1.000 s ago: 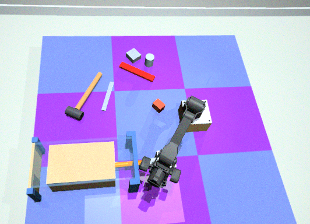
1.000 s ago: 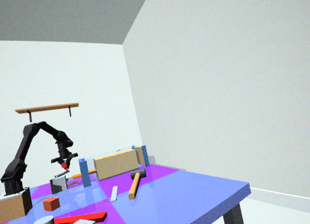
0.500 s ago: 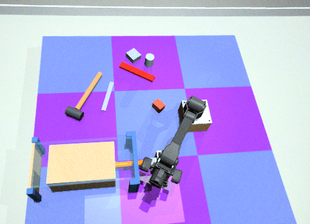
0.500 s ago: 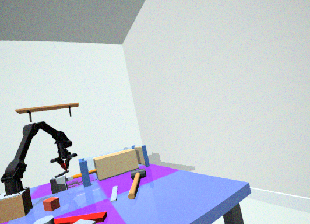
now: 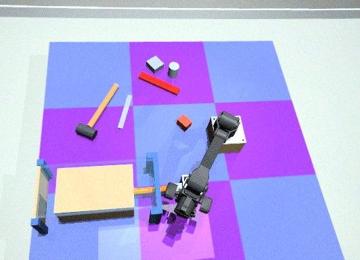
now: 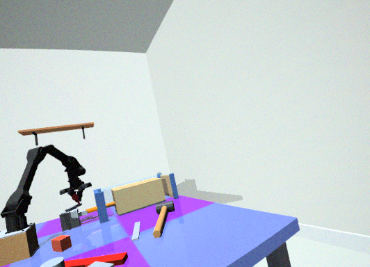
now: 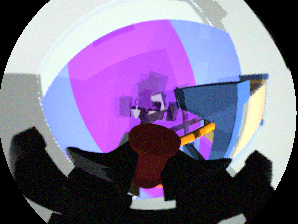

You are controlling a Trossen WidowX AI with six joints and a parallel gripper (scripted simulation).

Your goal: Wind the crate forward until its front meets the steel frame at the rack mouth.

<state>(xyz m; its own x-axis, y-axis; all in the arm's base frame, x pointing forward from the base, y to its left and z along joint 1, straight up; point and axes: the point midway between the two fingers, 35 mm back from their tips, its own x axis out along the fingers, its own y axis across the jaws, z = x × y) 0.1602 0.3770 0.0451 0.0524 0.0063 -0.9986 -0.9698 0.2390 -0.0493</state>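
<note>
My gripper tip is 20 mm below the red knob. From my gripper tip the other things lie so: winch handle (40 mm to the right, 10 mm below, 10 mm behind); winch (110 mm to the right, 80 mm below, 50 mm behind); grey strip (470 mm to the right, 320 mm ahead, 110 mm below).
</note>
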